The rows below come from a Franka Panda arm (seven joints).
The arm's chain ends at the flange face. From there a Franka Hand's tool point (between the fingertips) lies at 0.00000 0.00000 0.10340 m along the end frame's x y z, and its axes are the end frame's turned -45 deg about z.
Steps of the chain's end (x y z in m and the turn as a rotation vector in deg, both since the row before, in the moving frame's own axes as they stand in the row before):
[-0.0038 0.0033 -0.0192 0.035 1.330 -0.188]
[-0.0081 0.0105 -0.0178 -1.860 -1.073 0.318]
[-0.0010 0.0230 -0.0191 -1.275 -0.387 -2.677]
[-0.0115 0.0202 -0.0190 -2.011 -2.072 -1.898]
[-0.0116 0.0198 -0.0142 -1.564 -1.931 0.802]
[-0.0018 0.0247 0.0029 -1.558 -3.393 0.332]
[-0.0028 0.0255 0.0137 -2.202 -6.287 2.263]
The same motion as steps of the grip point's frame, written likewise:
[-0.0033 0.0013 -0.0192 -0.916 0.965 -0.188]
[-0.0169 0.0027 -0.0179 -0.556 -2.074 0.318]
[-0.0191 0.0167 -0.0191 -0.628 -1.175 -2.677]
[-0.0276 0.0062 -0.0191 0.043 -2.887 -1.898]
[-0.0267 0.0053 -0.0143 0.260 -2.471 0.802]
[-0.0250 0.0138 0.0027 1.298 -3.501 0.332]
[-0.0307 0.0106 0.0130 2.889 -6.003 2.263]

